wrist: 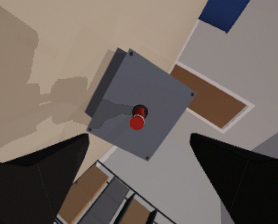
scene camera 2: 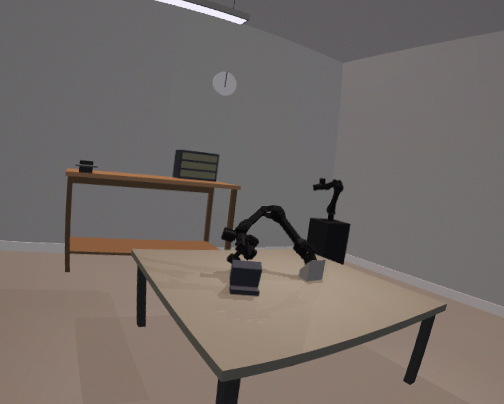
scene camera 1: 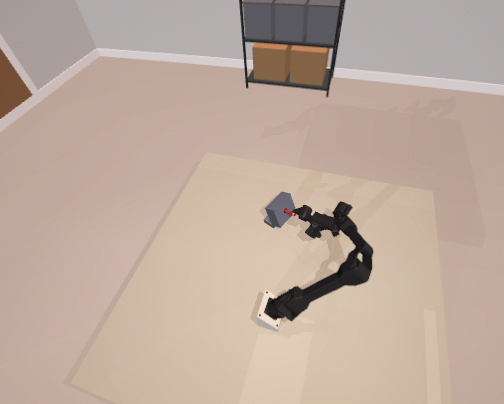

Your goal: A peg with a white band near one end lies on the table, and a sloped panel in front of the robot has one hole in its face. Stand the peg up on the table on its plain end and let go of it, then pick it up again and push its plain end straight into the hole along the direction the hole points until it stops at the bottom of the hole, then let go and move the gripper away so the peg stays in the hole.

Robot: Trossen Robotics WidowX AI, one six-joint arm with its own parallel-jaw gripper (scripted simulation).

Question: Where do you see a grey sloped panel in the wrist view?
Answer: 137, 81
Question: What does my gripper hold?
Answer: Nothing.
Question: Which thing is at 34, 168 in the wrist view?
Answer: My gripper.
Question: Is my gripper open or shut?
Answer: Open.
